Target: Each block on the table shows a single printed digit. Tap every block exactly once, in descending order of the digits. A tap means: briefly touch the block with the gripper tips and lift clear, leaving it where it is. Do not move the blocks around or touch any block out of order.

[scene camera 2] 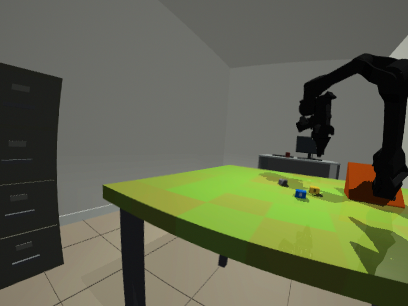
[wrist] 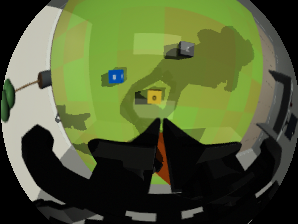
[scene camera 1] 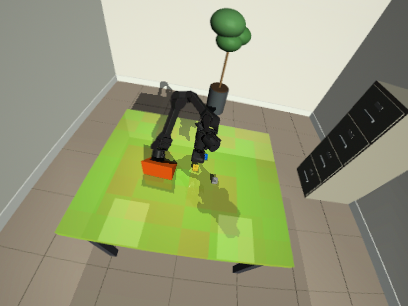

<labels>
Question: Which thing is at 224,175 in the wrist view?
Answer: The gripper.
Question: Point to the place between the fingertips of the gripper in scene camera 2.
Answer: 318,157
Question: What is the gripper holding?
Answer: Nothing.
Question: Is the gripper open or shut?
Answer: Shut.
</labels>
